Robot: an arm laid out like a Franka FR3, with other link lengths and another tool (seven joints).
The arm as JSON. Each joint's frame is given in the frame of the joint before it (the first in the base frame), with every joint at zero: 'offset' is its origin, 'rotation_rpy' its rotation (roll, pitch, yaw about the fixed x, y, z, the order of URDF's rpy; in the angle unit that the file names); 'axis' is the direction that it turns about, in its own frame. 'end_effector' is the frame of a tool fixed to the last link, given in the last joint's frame.
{
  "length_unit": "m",
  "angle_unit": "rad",
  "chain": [
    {
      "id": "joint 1",
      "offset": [
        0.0,
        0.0,
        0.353
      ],
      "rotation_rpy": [
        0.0,
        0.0,
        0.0
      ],
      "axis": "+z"
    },
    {
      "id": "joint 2",
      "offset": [
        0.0,
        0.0,
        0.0
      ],
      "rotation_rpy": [
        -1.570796,
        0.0,
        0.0
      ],
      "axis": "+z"
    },
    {
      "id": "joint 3",
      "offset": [
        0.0,
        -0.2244,
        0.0
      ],
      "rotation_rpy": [
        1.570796,
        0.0,
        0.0
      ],
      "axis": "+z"
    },
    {
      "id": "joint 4",
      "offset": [
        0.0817,
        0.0,
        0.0
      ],
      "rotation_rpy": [
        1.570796,
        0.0,
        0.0
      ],
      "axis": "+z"
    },
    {
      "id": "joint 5",
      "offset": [
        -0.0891,
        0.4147,
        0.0
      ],
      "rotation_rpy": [
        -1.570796,
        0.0,
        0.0
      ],
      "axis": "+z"
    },
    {
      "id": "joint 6",
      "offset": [
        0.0,
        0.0,
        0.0
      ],
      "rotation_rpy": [
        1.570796,
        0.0,
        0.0
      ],
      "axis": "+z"
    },
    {
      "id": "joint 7",
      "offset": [
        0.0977,
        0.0,
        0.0
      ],
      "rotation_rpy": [
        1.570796,
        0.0,
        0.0
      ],
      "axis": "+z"
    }
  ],
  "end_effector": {
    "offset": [
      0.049,
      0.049,
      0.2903
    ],
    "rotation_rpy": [
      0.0,
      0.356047,
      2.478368
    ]
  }
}
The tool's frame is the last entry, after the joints.
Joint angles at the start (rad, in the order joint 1, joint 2, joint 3, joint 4, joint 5, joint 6, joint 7):
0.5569, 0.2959, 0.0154, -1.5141, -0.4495, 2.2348, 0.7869
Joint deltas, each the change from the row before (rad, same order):
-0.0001, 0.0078, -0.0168, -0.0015, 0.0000, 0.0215, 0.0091
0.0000, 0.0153, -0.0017, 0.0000, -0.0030, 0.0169, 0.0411
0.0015, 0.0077, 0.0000, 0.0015, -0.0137, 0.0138, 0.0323
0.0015, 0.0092, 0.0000, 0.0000, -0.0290, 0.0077, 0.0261
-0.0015, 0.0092, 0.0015, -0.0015, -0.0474, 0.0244, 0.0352
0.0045, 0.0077, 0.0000, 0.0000, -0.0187, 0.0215, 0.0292
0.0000, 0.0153, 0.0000, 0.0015, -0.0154, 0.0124, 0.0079
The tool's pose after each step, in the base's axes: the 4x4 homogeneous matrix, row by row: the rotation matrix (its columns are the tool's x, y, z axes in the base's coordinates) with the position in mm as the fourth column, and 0 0 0 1 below. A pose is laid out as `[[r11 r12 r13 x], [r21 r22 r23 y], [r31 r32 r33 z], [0 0 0 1]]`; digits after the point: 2 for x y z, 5 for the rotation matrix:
[[-0.83116 -0.47973 0.28114 742.46], [-0.54716 0.79564 -0.25996 303.82], [-0.09897 -0.36989 -0.92379 350.05], [0 0 0 1]]
[[-0.84575 -0.45621 0.27673 743.43], [-0.52152 0.81642 -0.24795 303.91], [-0.11281 -0.35403 -0.92841 340.45], [0 0 0 1]]
[[-0.85225 -0.43873 0.28493 744.62], [-0.50680 0.82747 -0.24176 305.51], [-0.12970 -0.35044 -0.92756 338.71], [0 0 0 1]]
[[-0.85476 -0.42672 0.29545 746.35], [-0.50069 0.82787 -0.25286 304.92], [-0.13669 -0.36407 -0.92129 335.81], [0 0 0 1]]
[[-0.85158 -0.41134 0.32497 751.25], [-0.49904 0.82594 -0.26227 305.35], [-0.16052 -0.38552 -0.90863 336.91], [0 0 0 1]]
[[-0.84955 -0.40217 0.34136 752.28], [-0.49515 0.83113 -0.25309 311.17], [-0.18193 -0.38404 -0.90522 336.00], [0 0 0 1]]
[[-0.84634 -0.40443 0.34661 754.41], [-0.50062 0.82621 -0.25837 312.87], [-0.18188 -0.39219 -0.90173 328.54], [0 0 0 1]]

